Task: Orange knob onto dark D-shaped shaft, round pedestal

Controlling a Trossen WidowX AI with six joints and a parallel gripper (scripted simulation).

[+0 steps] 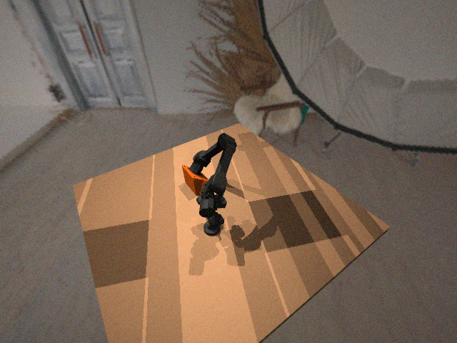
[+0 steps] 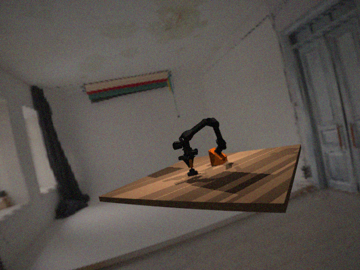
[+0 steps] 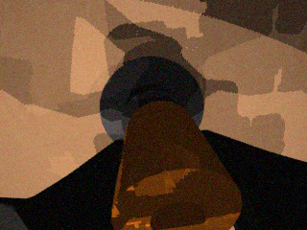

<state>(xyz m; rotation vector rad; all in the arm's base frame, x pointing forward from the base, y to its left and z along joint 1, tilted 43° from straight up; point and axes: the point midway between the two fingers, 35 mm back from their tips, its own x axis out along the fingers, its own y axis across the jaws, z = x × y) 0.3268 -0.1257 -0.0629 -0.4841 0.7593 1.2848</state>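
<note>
Now: the orange knob 20 mm above my gripper tip. The rest, counted from my gripper tip: pedestal 40 mm below.
</note>
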